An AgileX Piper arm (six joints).
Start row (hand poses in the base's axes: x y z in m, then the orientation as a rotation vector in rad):
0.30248, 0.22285, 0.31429, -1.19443, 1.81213, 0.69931
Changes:
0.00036, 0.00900, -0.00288, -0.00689, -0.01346, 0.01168
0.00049, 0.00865, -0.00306, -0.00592, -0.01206, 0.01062
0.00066, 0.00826, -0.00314, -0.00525, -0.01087, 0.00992
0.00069, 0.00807, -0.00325, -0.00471, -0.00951, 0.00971
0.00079, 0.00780, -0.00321, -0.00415, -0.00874, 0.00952
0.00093, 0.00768, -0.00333, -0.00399, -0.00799, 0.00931
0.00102, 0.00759, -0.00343, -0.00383, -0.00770, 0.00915
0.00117, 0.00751, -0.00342, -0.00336, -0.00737, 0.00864
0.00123, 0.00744, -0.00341, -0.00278, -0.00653, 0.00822
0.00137, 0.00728, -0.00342, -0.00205, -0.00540, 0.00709
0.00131, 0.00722, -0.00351, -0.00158, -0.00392, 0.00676
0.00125, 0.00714, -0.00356, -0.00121, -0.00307, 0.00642
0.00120, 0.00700, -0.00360, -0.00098, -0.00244, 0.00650
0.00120, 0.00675, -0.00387, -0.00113, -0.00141, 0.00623
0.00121, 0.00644, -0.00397, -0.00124, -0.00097, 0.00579
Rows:
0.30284, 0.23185, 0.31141, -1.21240, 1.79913, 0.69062
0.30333, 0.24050, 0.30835, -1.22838, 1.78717, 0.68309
0.30399, 0.24876, 0.30521, -1.24299, 1.77609, 0.67655
0.30468, 0.25683, 0.30196, -1.25678, 1.76587, 0.67130
0.30547, 0.26463, 0.29875, -1.26985, 1.75601, 0.66693
0.30640, 0.27231, 0.29542, -1.28246, 1.74673, 0.66311
0.30742, 0.27990, 0.29199, -1.29472, 1.73763, 0.65952
0.30859, 0.28741, 0.28857, -1.30609, 1.72877, 0.65624
0.30982, 0.29485, 0.28516, -1.31653, 1.72047, 0.65380
0.31119, 0.30213, 0.28174, -1.32524, 1.71328, 0.65213
0.31250, 0.30935, 0.27823, -1.33312, 1.70719, 0.65176
0.31375, 0.31649, 0.27467, -1.34031, 1.70175, 0.65213
0.31495, 0.32349, 0.27107, -1.34732, 1.69662, 0.65320
0.31615, 0.33024, 0.26720, -1.35406, 1.69253, 0.65479
0.31736, 0.33668, 0.26323, -1.36041, 1.68909, 0.65639

